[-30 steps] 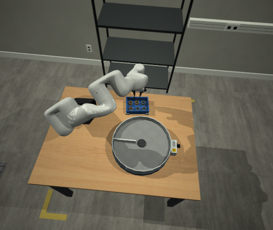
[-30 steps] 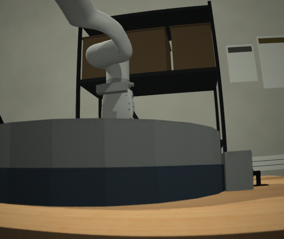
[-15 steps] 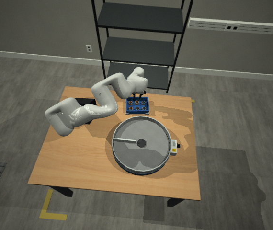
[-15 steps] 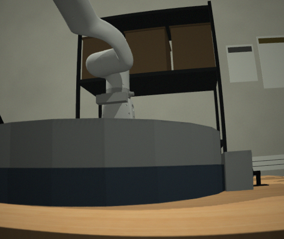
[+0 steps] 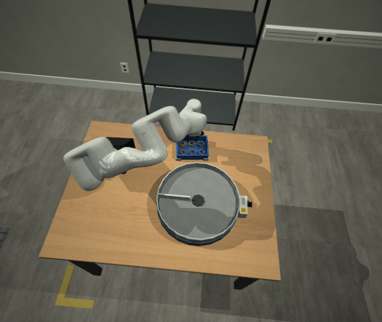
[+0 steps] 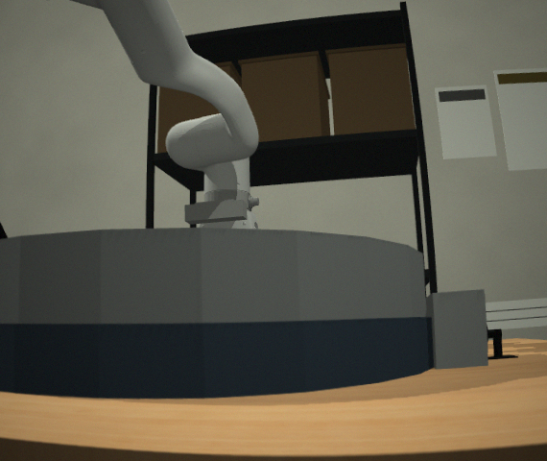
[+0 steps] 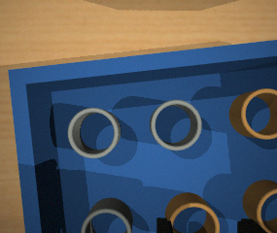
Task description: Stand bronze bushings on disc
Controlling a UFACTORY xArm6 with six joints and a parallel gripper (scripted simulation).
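My hand is 5 cm above the blue crate, 3 cm to the left of it and 1 cm short of it. Round my hand: turntable (38 cm to the right, 10 cm ahead, 3 cm below); grey turntable disc (38 cm to the right, 8 cm ahead, 2 cm below).
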